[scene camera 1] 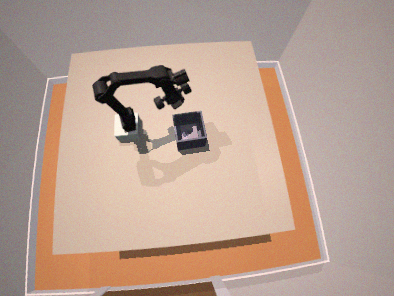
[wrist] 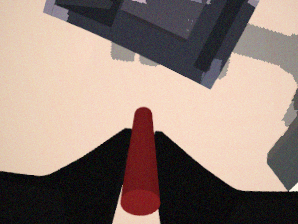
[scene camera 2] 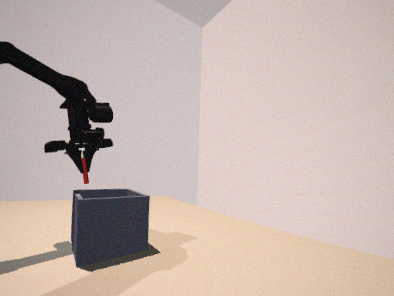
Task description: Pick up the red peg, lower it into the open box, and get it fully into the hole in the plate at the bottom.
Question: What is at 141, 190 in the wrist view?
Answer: A red peg.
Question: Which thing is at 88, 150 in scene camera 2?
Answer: My gripper.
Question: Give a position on a dark blue box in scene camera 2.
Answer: At 106, 223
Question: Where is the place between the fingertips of my gripper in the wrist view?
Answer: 142, 136
